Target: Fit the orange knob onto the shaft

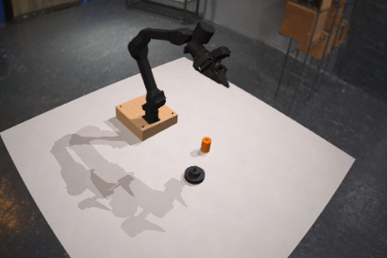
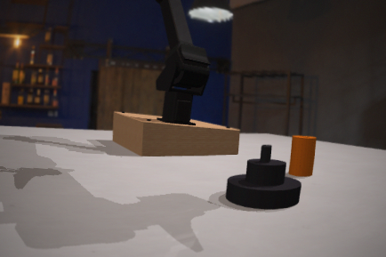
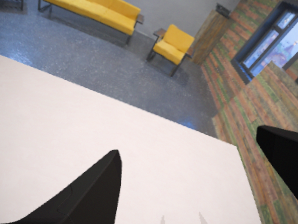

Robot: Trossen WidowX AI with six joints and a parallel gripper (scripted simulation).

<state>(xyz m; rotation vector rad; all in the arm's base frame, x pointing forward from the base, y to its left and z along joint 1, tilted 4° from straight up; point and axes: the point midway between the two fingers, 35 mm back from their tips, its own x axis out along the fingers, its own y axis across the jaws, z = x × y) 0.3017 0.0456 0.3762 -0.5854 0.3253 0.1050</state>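
Right now my gripper tip is 9 cm past the orange knob, 6 cm to the right of it and 38 cm above it. The rest, counted from my gripper tip: dark round pedestal 8 cm to the right, 38 cm below.
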